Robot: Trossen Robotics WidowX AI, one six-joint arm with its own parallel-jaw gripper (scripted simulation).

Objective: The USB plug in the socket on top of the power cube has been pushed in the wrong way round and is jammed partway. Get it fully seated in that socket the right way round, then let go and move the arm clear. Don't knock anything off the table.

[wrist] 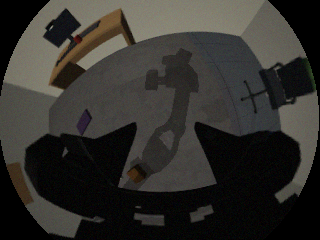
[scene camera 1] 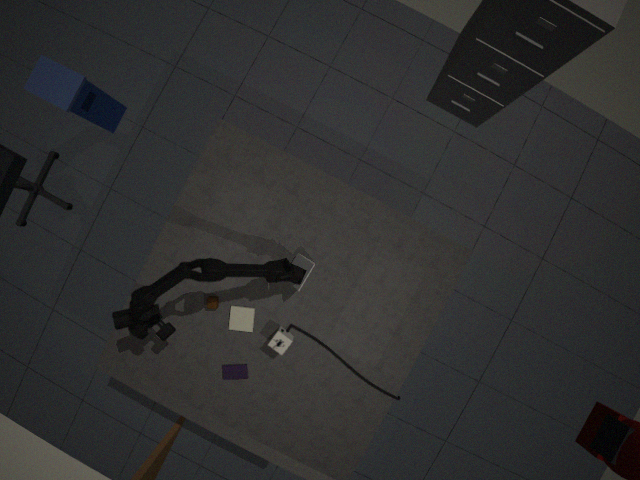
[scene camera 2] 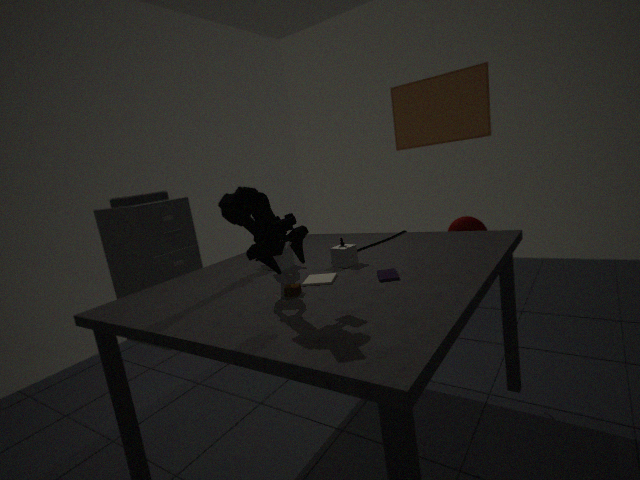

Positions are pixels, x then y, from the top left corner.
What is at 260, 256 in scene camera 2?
The gripper.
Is the gripper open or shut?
Open.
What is the gripper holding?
Nothing.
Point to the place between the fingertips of the gripper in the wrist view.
166, 125
